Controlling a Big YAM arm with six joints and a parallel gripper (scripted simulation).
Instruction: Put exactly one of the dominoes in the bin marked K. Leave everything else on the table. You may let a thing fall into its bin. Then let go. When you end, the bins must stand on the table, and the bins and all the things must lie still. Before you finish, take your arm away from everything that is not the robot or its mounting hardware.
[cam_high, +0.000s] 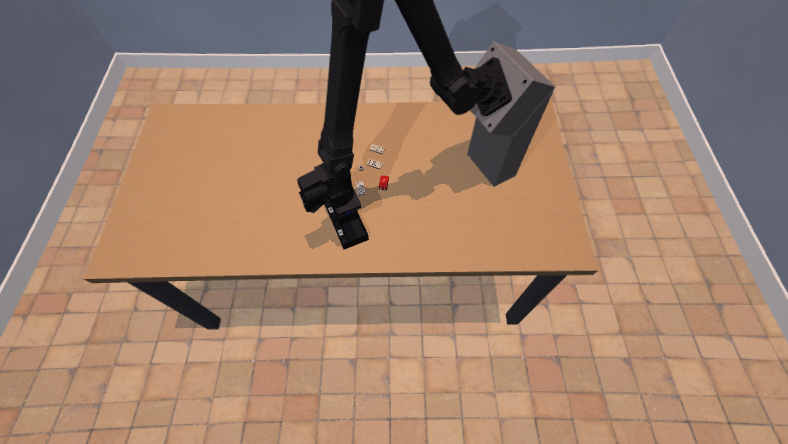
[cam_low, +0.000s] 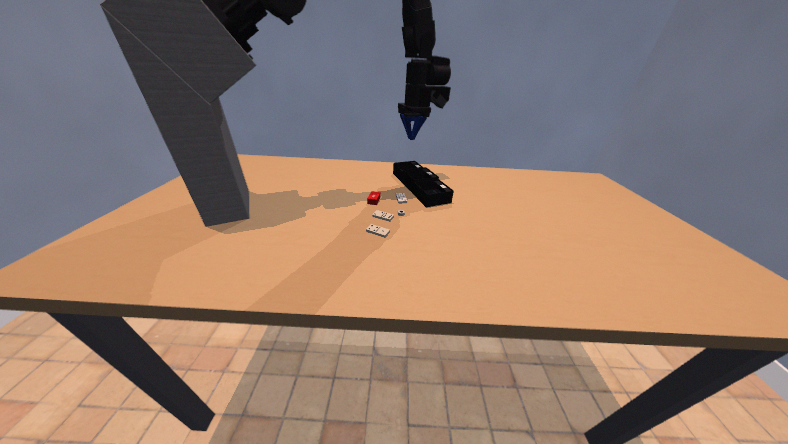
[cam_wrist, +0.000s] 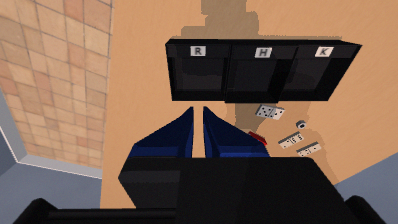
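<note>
Now: the small grey nut 25 cm to the right of my hand, 13 cm below it and 1 cm ahead of it. Round my hand: small red block: 19 cm to the right, 13 cm below, 8 cm behind; then black bin: 11 cm below, 7 cm to the right, 4 cm ahead.
</note>
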